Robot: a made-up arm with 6 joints. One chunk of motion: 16 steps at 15 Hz.
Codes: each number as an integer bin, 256 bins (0 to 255) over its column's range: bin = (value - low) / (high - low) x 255, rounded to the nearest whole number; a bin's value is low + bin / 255 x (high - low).
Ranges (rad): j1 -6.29..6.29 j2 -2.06..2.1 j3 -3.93..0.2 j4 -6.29..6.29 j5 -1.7..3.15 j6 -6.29..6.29
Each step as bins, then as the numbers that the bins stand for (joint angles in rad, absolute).
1 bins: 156 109 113 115 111 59
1 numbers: 1.4060 -0.2818 -2.0998 -0.6167 0.4112 -3.3793
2 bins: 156 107 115 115 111 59
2 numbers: 1.4060 -0.3144 -2.0675 -0.6167 0.4112 -3.3793
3 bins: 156 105 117 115 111 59
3 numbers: 1.4060 -0.3471 -2.0351 -0.6167 0.4112 -3.3793
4 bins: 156 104 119 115 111 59
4 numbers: 1.4060 -0.3634 -2.0027 -0.6167 0.4112 -3.3793
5 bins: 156 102 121 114 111 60
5 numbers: 1.4060 -0.3960 -1.9703 -0.6660 0.4112 -3.3300
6 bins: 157 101 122 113 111 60
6 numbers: 1.4553 -0.4123 -1.9541 -0.7153 0.4112 -3.3300
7 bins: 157 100 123 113 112 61
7 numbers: 1.4553 -0.4286 -1.9379 -0.7153 0.4302 -3.2807
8 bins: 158 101 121 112 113 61
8 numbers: 1.5047 -0.4123 -1.9703 -0.7647 0.4492 -3.2807
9 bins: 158 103 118 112 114 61
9 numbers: 1.5047 -0.3797 -2.0189 -0.7647 0.4682 -3.2807
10 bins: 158 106 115 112 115 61
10 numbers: 1.5047 -0.3307 -2.0675 -0.7647 0.4873 -3.2807
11 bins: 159 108 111 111 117 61
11 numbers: 1.5540 -0.2981 -2.1322 -0.8140 0.5253 -3.2807
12 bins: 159 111 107 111 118 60
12 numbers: 1.5540 -0.2492 -2.1970 -0.8140 0.5443 -3.3300
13 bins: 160 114 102 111 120 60
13 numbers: 1.6033 -0.2002 -2.2780 -0.8140 0.5824 -3.3300
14 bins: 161 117 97 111 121 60
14 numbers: 1.6527 -0.1513 -2.3590 -0.8140 0.6014 -3.3300
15 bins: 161 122 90 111 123 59
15 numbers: 1.6527 -0.0697 -2.4724 -0.8140 0.6394 -3.3793
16 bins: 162 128 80 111 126 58
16 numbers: 1.7020 0.0282 -2.6343 -0.8140 0.6965 -3.4287
